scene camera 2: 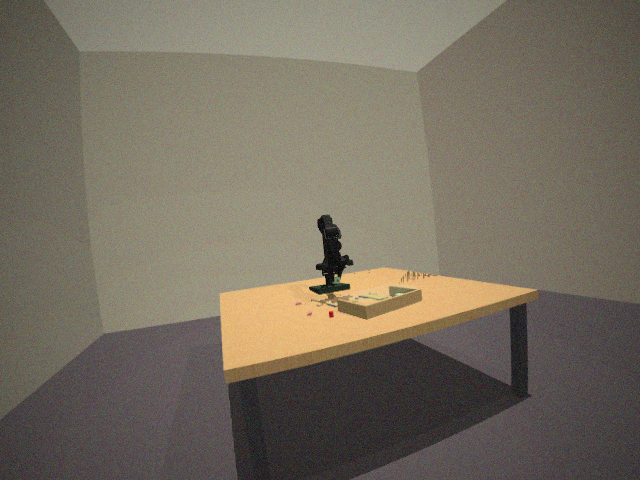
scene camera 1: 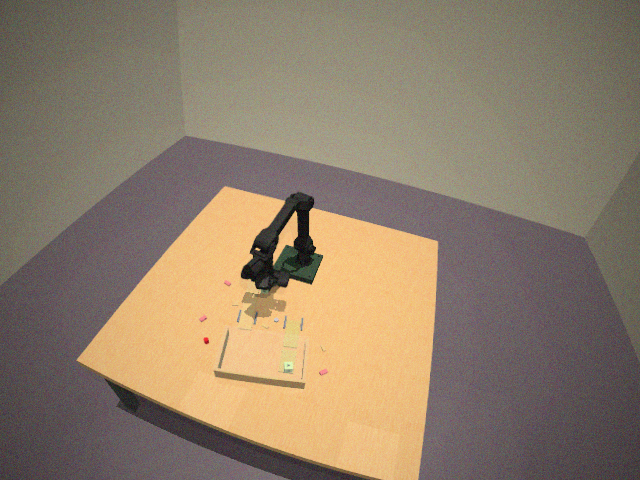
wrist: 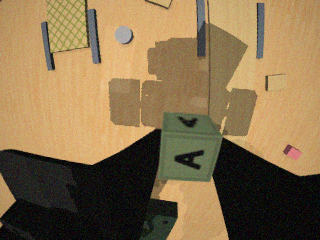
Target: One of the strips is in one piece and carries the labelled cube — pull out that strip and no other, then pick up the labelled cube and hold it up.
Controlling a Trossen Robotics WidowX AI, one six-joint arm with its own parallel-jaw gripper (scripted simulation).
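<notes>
My gripper (wrist: 184,137) is holding a cube (wrist: 189,144).
</notes>
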